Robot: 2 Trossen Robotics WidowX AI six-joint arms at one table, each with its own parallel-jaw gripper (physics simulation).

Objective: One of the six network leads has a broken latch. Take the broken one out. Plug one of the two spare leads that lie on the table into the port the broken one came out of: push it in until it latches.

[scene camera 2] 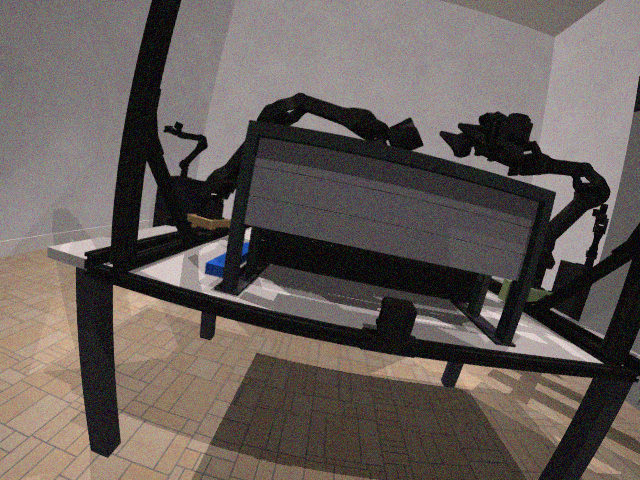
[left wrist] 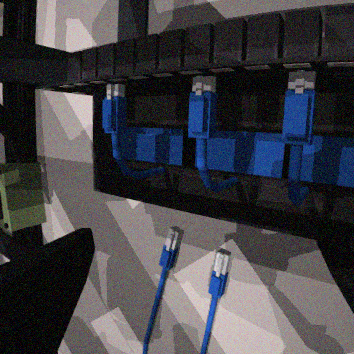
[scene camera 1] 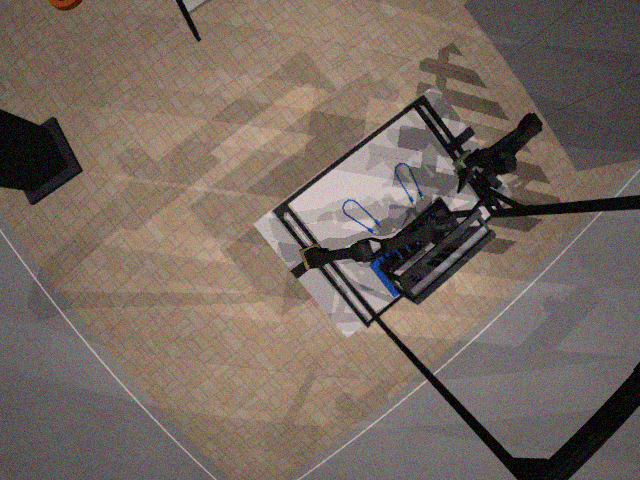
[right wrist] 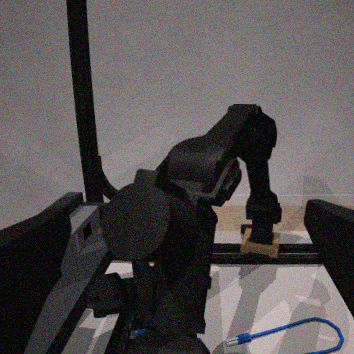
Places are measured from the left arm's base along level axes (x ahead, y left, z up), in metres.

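Pixels of known places: left gripper, fingertip midpoint: (left wrist: 205, 235); right gripper, fingertip midpoint: (scene camera 2: 448, 129) (scene camera 1: 465, 201) (right wrist: 188, 215); left arm's base, link origin: (scene camera 2: 210, 217) (scene camera 1: 312, 256) (right wrist: 260, 237); right arm's base, link origin: (scene camera 1: 470, 161).
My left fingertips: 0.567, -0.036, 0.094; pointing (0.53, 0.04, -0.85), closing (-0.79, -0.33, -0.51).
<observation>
For each thing: its top centre in the pictures, then the offset to it from my left fingertips, as dx, dy, dz. "spot": a spot on its surface instead.
- black rack, top centre: (right wrist: 69, 271) (scene camera 2: 397, 162) (scene camera 1: 443, 247) -0.034, -0.114, +0.123
- spare lead, surface spot: (scene camera 1: 413, 178) spot: +0.065, +0.215, -0.136
A black rack (scene camera 1: 447, 259) (scene camera 2: 385, 210) stands on the table, and its patch panel (left wrist: 228, 42) fills the top of the left wrist view. Three plugged blue leads show there, one on the left (left wrist: 114, 112), one in the middle (left wrist: 201, 112) and one on the right (left wrist: 298, 112). I cannot tell which latch is broken. One spare lead (scene camera 1: 409, 181) lies before the panel, with its two plugs (left wrist: 169, 251) (left wrist: 218, 272) on the table. The other spare lead (scene camera 1: 360, 215) (right wrist: 291, 331) lies further left. My left gripper (scene camera 1: 434, 211) (left wrist: 205, 235) is open and empty, facing the panel. My right gripper (scene camera 1: 463, 181) (scene camera 2: 456, 140) is open and empty, raised beside the rack's end.
A blue bar (left wrist: 267, 154) runs behind the plugged leads. A blue block (scene camera 1: 384, 278) (scene camera 2: 223, 262) lies by the rack's foot. The left arm (right wrist: 197, 218) (scene camera 2: 337, 114) reaches across the table in front of the right wrist camera. A black frame rail (scene camera 1: 347, 159) edges the table.
</observation>
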